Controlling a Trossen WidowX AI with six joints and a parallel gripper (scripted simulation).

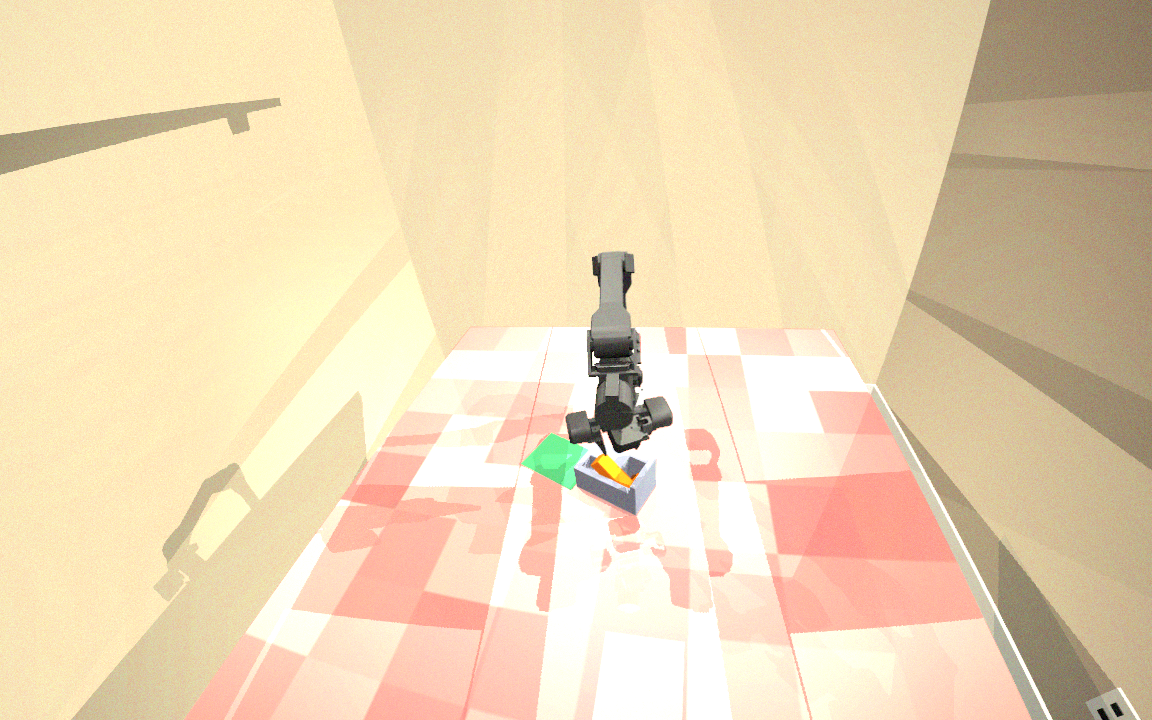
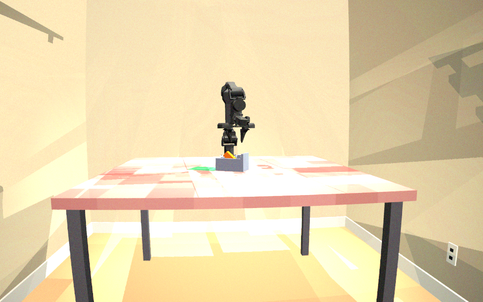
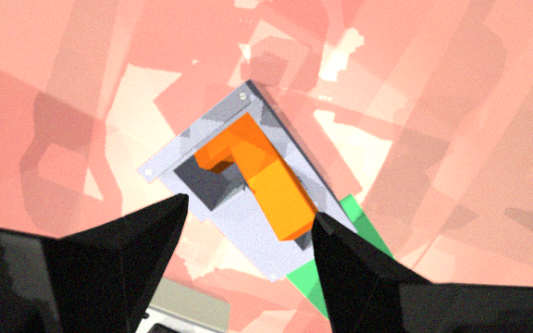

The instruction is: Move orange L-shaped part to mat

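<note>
Right now the orange L-shaped part is 10 cm below my gripper tip and 2 cm behind it.
</note>
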